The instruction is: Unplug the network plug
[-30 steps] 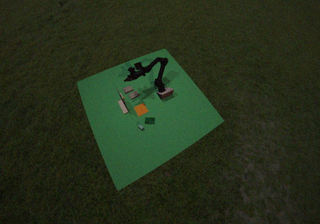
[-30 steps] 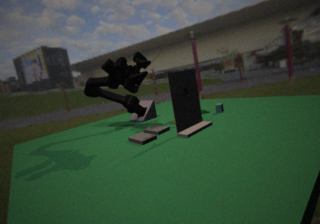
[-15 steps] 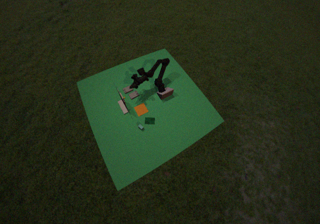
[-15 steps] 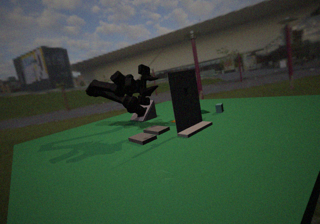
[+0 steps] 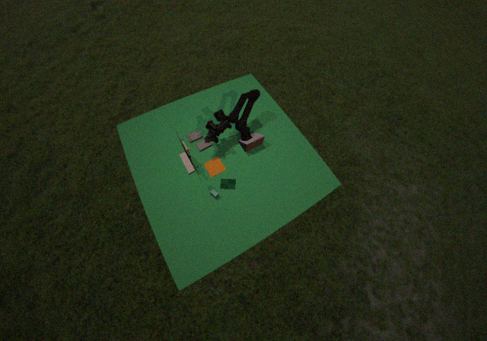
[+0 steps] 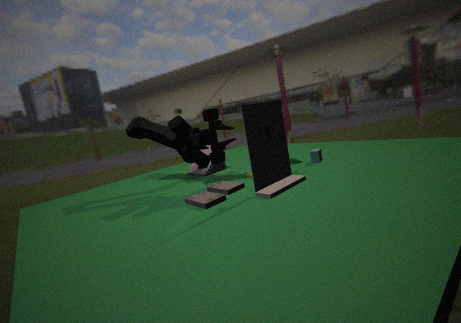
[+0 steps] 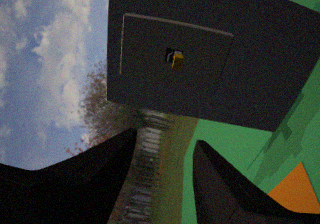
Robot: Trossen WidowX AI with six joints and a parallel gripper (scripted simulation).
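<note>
The grey plug is 12 cm ahead of my gripper tip and 1 cm to the right of it. Also, from my gripper tip: orange square (17 cm below, 13 cm to the left, 2 cm ahead); then dark green patch (28 cm to the left, 17 cm below, 2 cm ahead); then upright panel (14 cm ahead, 6 cm below, 1 cm to the right).
</note>
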